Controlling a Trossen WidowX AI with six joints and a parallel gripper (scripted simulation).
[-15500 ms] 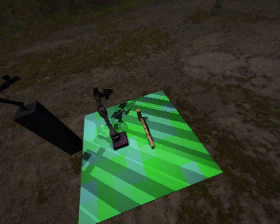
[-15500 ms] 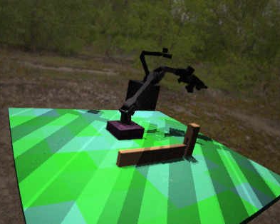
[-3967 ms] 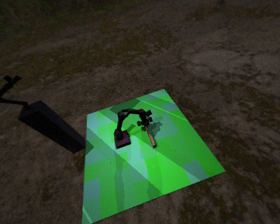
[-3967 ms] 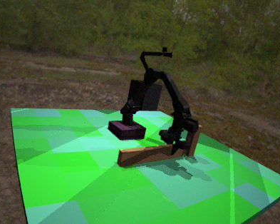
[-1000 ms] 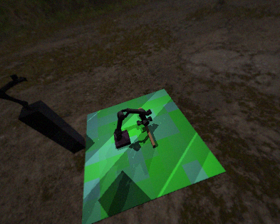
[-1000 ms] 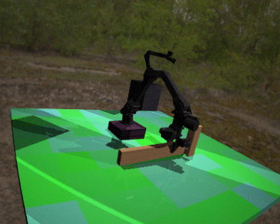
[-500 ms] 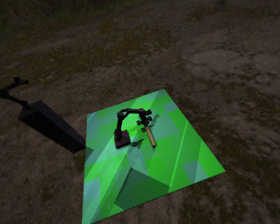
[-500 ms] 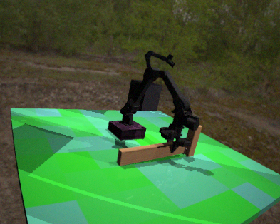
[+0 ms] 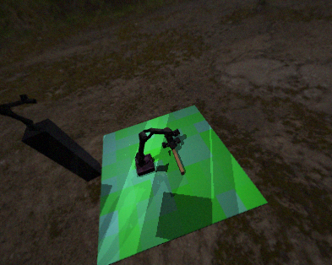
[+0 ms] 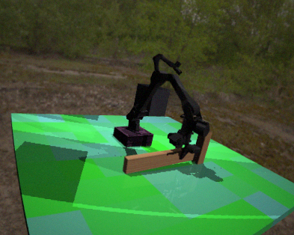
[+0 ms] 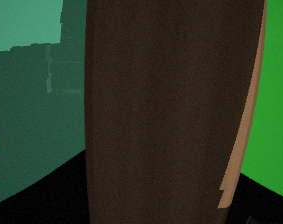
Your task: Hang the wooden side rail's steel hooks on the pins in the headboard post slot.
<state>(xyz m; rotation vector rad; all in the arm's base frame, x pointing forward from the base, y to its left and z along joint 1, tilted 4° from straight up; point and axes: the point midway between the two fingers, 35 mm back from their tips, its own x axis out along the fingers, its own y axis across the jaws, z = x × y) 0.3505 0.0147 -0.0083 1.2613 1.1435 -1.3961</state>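
Right now the wooden headboard post is 3 cm ahead of my gripper tip, 14 cm to the left of it and 5 cm above it.
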